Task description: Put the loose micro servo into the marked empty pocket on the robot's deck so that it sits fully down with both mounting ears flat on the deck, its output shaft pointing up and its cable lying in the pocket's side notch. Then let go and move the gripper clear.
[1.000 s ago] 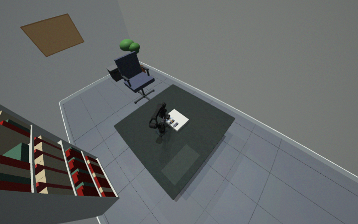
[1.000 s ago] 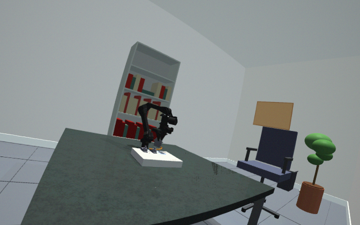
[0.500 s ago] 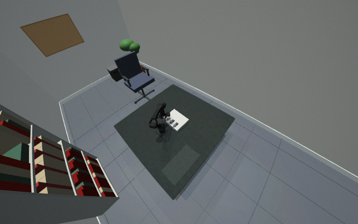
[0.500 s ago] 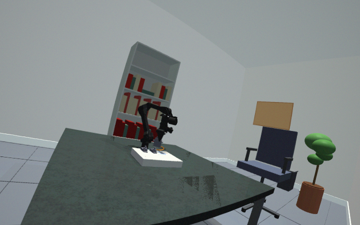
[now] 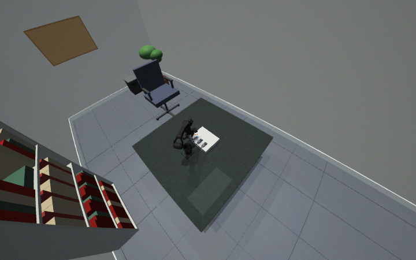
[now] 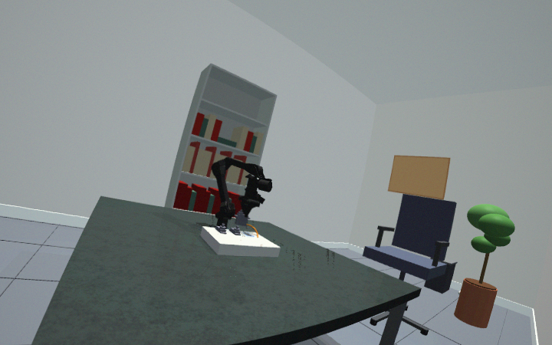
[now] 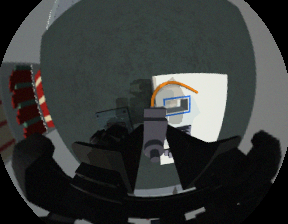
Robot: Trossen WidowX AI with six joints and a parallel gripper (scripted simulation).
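The white robot deck lies 18 cm ahead of my gripper tip, 7 cm to the right of it and 10 cm below it.
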